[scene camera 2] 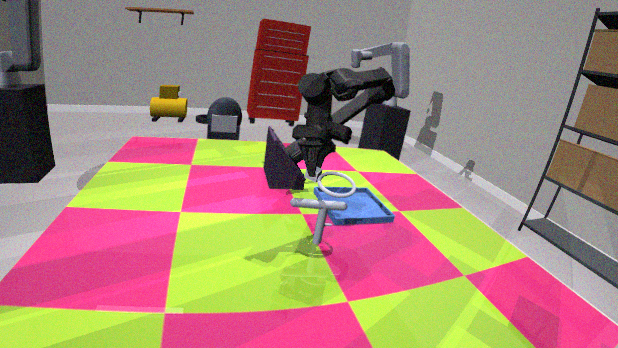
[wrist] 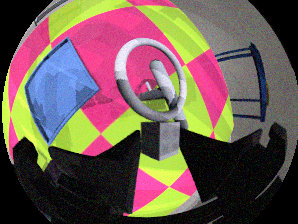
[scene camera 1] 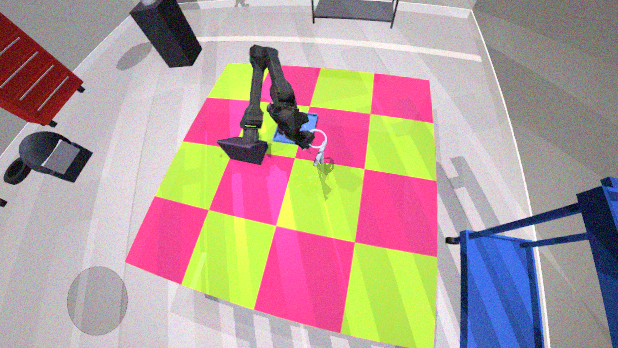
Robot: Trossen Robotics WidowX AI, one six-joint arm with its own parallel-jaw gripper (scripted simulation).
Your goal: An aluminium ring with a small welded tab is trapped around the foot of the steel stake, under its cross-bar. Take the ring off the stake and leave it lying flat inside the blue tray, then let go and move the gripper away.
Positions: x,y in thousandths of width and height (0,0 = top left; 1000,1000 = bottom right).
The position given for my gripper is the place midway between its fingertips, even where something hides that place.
My gripper (scene camera 2: 507,510) carries an aluminium ring (wrist: 535,618). Further things: a steel stake (scene camera 2: 523,593) and a blue tray (wrist: 203,377).
My gripper is seen too in the wrist view (wrist: 532,596). The steel stake also shows in the wrist view (wrist: 555,404).
